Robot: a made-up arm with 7 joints.
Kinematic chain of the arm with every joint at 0, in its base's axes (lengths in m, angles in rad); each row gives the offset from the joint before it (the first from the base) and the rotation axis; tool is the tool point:
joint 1: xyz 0 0.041 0 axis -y
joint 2: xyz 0 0.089 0 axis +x
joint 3: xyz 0 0 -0.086 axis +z
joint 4: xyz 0 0 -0.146 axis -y
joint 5: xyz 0 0 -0.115 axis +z
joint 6: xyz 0 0 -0.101 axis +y
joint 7: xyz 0 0 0 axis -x
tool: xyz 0 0 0
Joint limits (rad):
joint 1: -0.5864..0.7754
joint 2: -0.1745..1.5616
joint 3: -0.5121..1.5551
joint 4: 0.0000..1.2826
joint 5: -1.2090..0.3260
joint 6: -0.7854..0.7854
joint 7: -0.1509..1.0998
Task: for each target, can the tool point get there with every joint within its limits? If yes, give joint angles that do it. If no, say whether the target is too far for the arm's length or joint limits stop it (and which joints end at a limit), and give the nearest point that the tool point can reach.
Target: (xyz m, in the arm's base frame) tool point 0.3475 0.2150 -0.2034
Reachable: yes | joints 0.6489 0.1443 0.1966 0.8132 -0.3674 0.1770 0.4575
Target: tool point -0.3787 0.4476 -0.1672
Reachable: no: too far | nearest point -0.1833 0.4316 -0.2759 | short by 0.224 m
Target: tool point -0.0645 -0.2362 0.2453
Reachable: no: joint limits stop it (at a limit: joint 1, joint 2, joint 3, joint 4) | nearest point 0.3188 -0.0209 -0.0674 | short by 0.540 m
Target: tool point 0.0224 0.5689 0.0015
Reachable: yes | joints -0.1043 1.3974 1.2995 0.3921 -0.3921 0.1574 0.5660
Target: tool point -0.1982 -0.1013 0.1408
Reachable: no: joint limits stop it (at a limit: joint 1, joint 2, joint 3, joint 4) | nearest point 0.0002 -0.0209 -0.3259 | short by 0.513 m
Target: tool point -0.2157 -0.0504 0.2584
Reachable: no: joint limits stop it (at a limit: joint 1, joint 2, joint 4) | nearest point -0.1308 0.4253 0.1571 | short by 0.494 m
